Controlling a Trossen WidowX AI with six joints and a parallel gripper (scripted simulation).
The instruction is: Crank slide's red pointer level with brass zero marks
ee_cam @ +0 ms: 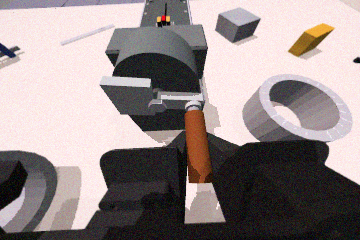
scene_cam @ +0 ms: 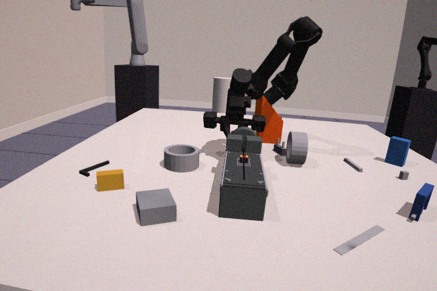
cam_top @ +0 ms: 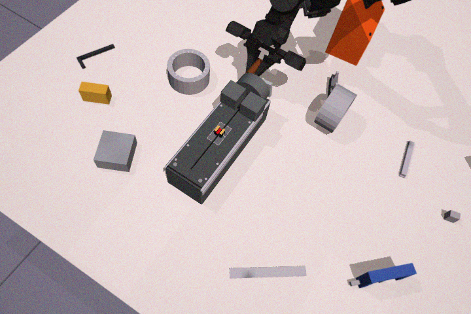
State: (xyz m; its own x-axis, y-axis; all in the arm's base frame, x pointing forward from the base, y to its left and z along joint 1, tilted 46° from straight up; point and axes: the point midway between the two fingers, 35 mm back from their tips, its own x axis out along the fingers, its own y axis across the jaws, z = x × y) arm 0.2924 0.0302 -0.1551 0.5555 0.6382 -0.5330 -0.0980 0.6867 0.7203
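The red pointer lies 17 cm ahead of my gripper tip, 5 cm to the left of it and 2 cm above it. From my gripper tip the other things lie so: grey cube 31 cm ahead, 11 cm to the right, 4 cm below; then yellow block 25 cm to the right, 24 cm ahead, 4 cm below; then crank handle 3 cm above, 2 cm behind.
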